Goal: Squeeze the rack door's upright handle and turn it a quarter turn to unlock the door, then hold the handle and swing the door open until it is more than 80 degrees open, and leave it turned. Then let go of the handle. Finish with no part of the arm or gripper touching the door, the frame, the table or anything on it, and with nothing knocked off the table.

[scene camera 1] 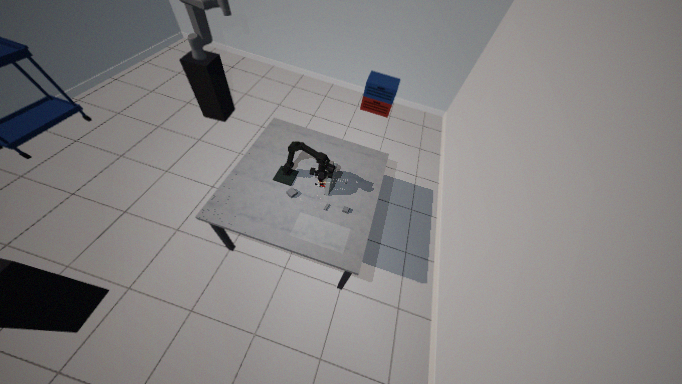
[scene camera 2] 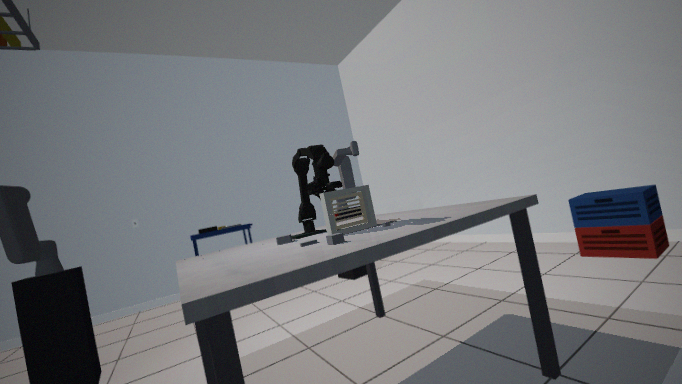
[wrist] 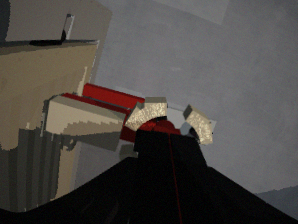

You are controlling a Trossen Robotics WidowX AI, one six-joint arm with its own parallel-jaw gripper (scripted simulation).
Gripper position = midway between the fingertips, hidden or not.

I see my gripper (wrist: 167,172) and a slatted door (wrist: 52,113).
